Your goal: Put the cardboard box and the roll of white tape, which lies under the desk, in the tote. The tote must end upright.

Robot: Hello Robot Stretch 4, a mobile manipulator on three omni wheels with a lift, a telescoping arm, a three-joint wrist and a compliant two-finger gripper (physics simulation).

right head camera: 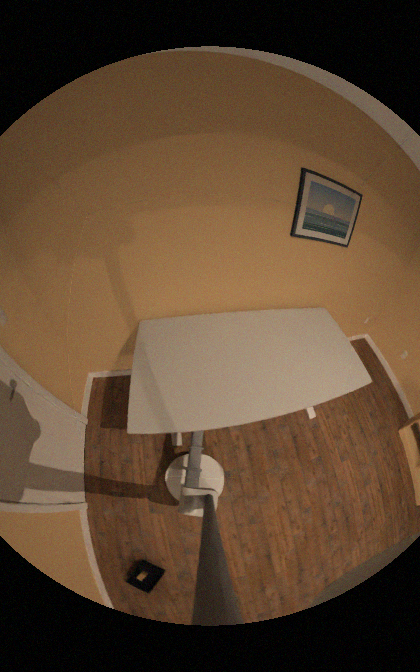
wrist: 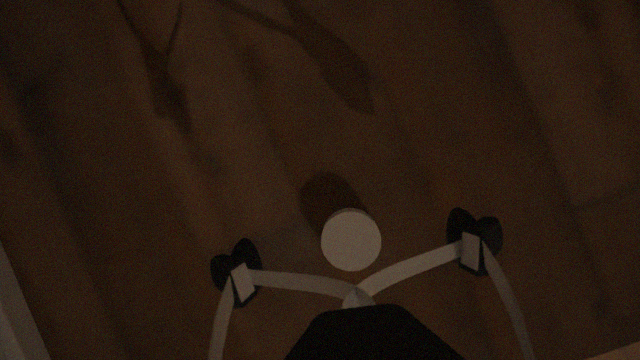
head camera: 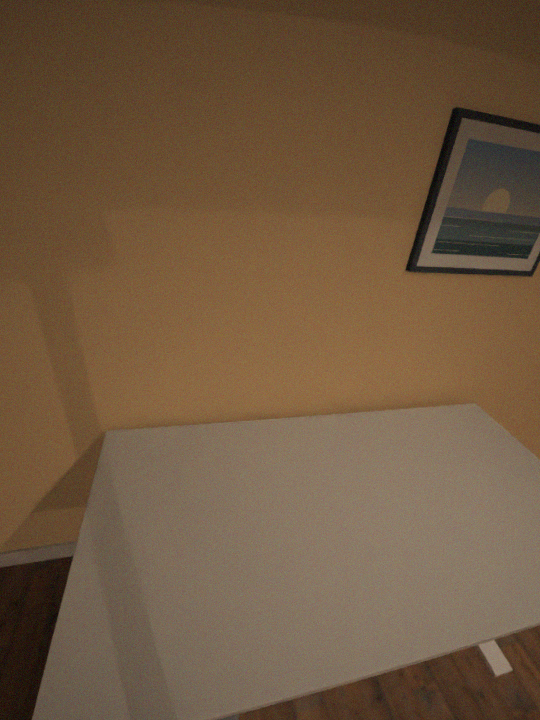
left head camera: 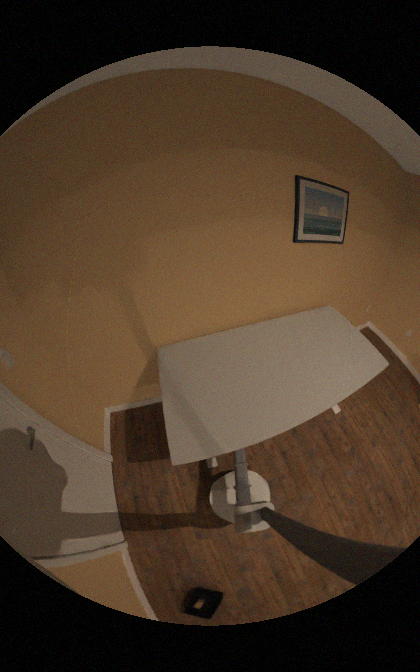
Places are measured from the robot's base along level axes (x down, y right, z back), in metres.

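Pixels of known places: gripper, fingertip midpoint: (wrist: pixel 351 244).
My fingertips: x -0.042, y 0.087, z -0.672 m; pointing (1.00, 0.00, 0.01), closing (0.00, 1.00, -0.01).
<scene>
Behind a point stands the place of what it marks.
The roll of white tape (wrist: pixel 351 240) @[x 0.004, y 0.087, z -0.665 m] shows as a pale disc on the dark floor in the wrist view, with its shadow up and left of it. My gripper (wrist: pixel 351 244) @[x -0.042, y 0.087, z -0.672 m] is open; its fingers stand wide apart on either side of the tape in the picture, and the tape appears below them on the floor, not held. The desk (head camera: pixel 325 523) @[x -0.692, y 0.229, z -0.648 m] (left head camera: pixel 270 380) @[x -0.692, y 0.198, z -0.602 m] (right head camera: pixel 240 370) hides the tape from the head views. The black tote (left head camera: pixel 212 597) (right head camera: pixel 154 572) stands on the floor near the bottom of both side head views. A small tan thing inside it looks like the cardboard box (left head camera: pixel 199 604) (right head camera: pixel 142 576).
A pale strip (wrist: pixel 17 320) @[x 0.012, y -0.230, z -0.628 m], perhaps a desk foot, runs along the lower left in the wrist view. A white desk foot (head camera: pixel 495 658) (left head camera: pixel 336 408) (right head camera: pixel 311 412) sticks out at the desk's front right. Wooden furniture (right head camera: pixel 411 450) stands at the right. A white door is at the left.
</scene>
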